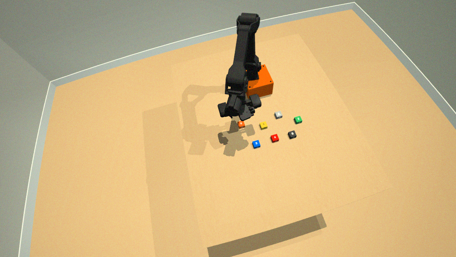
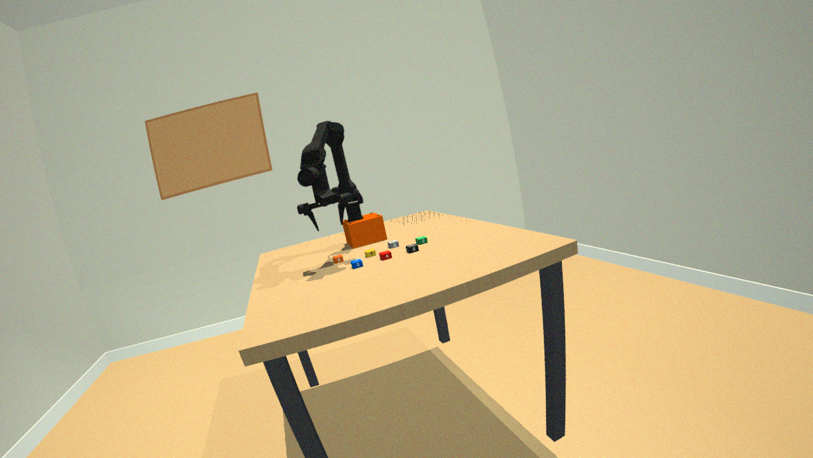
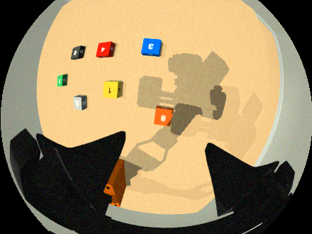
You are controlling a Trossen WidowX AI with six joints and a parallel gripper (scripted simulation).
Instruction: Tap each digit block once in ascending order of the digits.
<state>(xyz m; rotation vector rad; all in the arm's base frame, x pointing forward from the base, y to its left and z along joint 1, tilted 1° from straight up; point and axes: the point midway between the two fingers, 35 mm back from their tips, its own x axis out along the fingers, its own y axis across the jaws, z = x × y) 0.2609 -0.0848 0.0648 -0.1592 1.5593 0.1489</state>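
Now: gripper tip 25 cm to the right of the black block, 11 cm above it and 7 cm short of it. From my gripper tip the other things lie so: yellow block (11 cm to the left, 11 cm below, 1 cm ahead); then blue block (11 cm below, 11 cm ahead, 7 cm to the left); then orange block (11 cm below, 1 cm behind).
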